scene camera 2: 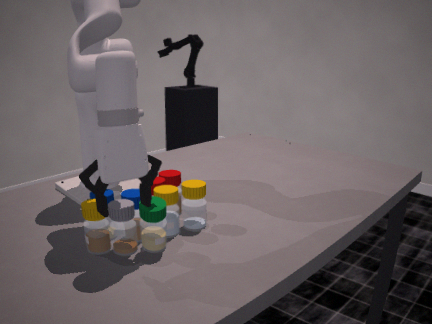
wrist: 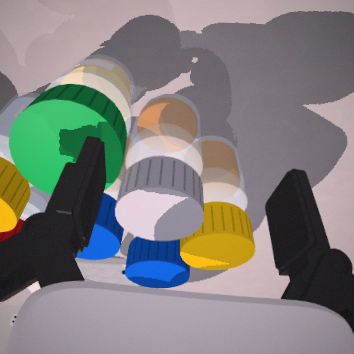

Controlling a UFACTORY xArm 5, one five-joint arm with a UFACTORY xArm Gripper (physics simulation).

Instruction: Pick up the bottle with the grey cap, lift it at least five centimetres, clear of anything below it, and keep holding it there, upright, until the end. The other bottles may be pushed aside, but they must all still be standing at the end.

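Frame: origin at the arm's base, x ahead, y left, z up, level; metres.
Seen in the pictures: gripper, fingertip midpoint: [scene camera 2: 125, 210] [wrist: 193, 173].
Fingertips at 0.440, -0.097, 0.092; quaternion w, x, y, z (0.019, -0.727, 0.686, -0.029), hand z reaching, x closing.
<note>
Offsets run from my fingertips to a thing's middle, as dx, dy, dz. "*": to the spot under its first point. Level surfaces: height alone.
The bottle with the grey cap @(-0.046, +0.009, -0.057) [scene camera 2: 121, 211] [wrist: 160, 200] stands upright in the front row, between a green-capped bottle @(-0.015, +0.065, -0.053) [scene camera 2: 153, 210] [wrist: 47, 142] and a yellow-capped bottle @(-0.078, -0.040, -0.057) [scene camera 2: 92, 210] [wrist: 217, 240]. My gripper [scene camera 2: 124, 207] [wrist: 193, 173] is open and empty, pointing down at about cap height. In the wrist view the grey cap lies between the fingers, nearer the left one, with the yellow cap also between them. The left finger overlaps the green cap in that view; whether it touches is unclear.
Two blue-capped bottles @(* -0.066, +0.043, -0.005) [scene camera 2: 131, 197] @(-0.128, -0.003, -0.057) [wrist: 157, 262] stand behind the front row. Two more yellow-capped bottles @(-0.067, +0.197, -0.057) [scene camera 2: 194, 190] and red-capped bottles @(-0.165, +0.190, -0.057) [scene camera 2: 170, 177] stand to the right and behind. The table @(dz -0.110) [scene camera 2: 280, 195] has its edge at the right. A black stand [scene camera 2: 192, 117] with a small arm is beyond.
</note>
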